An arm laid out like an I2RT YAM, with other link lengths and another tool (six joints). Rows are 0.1 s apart.
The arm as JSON. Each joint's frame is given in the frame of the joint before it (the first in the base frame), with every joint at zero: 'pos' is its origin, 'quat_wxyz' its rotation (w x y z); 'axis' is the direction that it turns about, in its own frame. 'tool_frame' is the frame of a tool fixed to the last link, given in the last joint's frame.
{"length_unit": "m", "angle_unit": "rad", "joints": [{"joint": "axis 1", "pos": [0.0, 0.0, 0.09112], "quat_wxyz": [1.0, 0.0, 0.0, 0.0], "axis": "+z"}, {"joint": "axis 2", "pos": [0.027, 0.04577, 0.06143], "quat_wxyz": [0.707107, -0.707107, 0.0, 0.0], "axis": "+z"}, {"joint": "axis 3", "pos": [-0.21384, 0.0, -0.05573], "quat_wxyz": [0.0, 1.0, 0.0, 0.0], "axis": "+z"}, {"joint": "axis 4", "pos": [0.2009, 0.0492, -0.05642], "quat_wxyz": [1.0, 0.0, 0.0, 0.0], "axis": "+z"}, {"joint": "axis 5", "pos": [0.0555, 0.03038, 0.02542], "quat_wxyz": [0.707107, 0.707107, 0.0, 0.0], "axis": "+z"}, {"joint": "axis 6", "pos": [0.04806, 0.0, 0.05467], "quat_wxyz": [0.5, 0.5, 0.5, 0.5], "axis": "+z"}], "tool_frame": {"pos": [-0.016, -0.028, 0.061], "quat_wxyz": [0.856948, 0.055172, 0.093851, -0.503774]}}
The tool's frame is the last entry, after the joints.
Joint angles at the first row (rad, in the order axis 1, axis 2, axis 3, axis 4, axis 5, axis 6):
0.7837, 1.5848, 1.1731, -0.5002, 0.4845, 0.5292
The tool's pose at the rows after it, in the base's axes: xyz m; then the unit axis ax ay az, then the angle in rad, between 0 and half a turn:
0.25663, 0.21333, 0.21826, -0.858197, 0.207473, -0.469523, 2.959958
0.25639, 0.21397, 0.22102, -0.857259, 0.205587, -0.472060, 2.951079
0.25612, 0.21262, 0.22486, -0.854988, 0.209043, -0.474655, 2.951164
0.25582, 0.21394, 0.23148, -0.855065, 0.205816, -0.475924, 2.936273
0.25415, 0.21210, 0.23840, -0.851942, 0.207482, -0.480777, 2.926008
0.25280, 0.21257, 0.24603, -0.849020, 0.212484, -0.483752, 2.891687
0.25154, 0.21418, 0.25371, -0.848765, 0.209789, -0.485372, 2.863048
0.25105, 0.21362, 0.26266, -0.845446, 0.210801, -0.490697, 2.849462
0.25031, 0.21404, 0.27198, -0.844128, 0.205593, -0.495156, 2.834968
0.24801, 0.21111, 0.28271, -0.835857, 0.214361, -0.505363, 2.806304
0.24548, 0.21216, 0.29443, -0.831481, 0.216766, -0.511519, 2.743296
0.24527, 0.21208, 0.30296, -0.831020, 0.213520, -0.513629, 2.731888
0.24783, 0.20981, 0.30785, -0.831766, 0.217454, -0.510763, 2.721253
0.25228, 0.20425, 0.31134, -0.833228, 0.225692, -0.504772, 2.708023
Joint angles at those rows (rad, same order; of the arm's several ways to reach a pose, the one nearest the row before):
0.7831, 1.5771, 1.1750, -0.5047, 0.4810, 0.5341
0.7837, 1.5701, 1.1766, -0.5016, 0.4786, 0.5277
0.7837, 1.5618, 1.1837, -0.5133, 0.4850, 0.5325
0.7835, 1.5522, 1.2015, -0.5258, 0.4752, 0.5233
0.7836, 1.5300, 1.2049, -0.5353, 0.4776, 0.5216
0.7837, 1.5075, 1.2068, -0.5286, 0.4631, 0.5268
0.7838, 1.4915, 1.2191, -0.5314, 0.4450, 0.5185
0.7832, 1.4777, 1.2390, -0.5453, 0.4448, 0.5146
0.7822, 1.4660, 1.2641, -0.5620, 0.4378, 0.4990
0.7825, 1.4331, 1.2641, -0.5561, 0.4413, 0.5060
0.7800, 1.4000, 1.2628, -0.5298, 0.4085, 0.5035
0.7762, 1.3959, 1.2944, -0.5520, 0.3984, 0.4932
0.7586, 1.3959, 1.3169, -0.5681, 0.3760, 0.4924
0.7245, 1.3915, 1.3310, -0.5809, 0.3375, 0.4924

